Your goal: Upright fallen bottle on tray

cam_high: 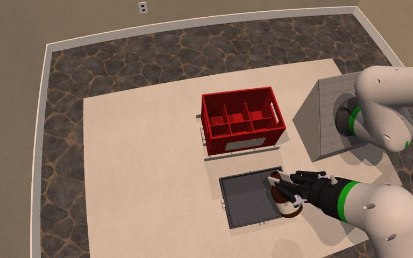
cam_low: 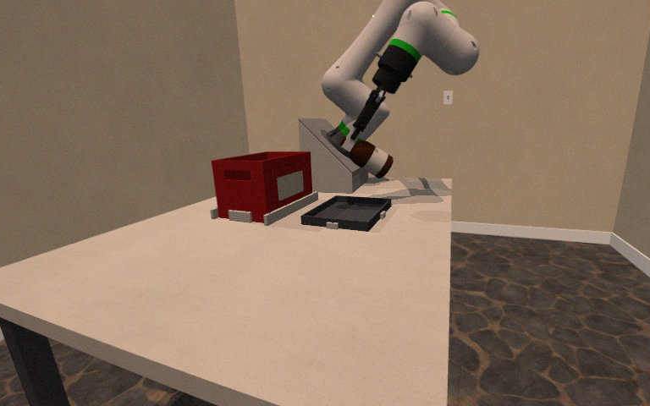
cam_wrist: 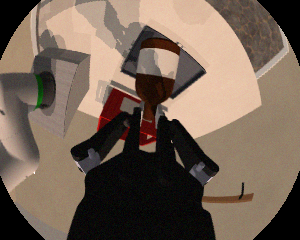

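Right now the brown bottle is 50 mm below my hand, 40 mm to the left of it and 10 mm behind it. Also, from my hand: red crate 280 mm to the right, 140 mm below; then dark grey tray 210 mm below, 30 mm ahead.
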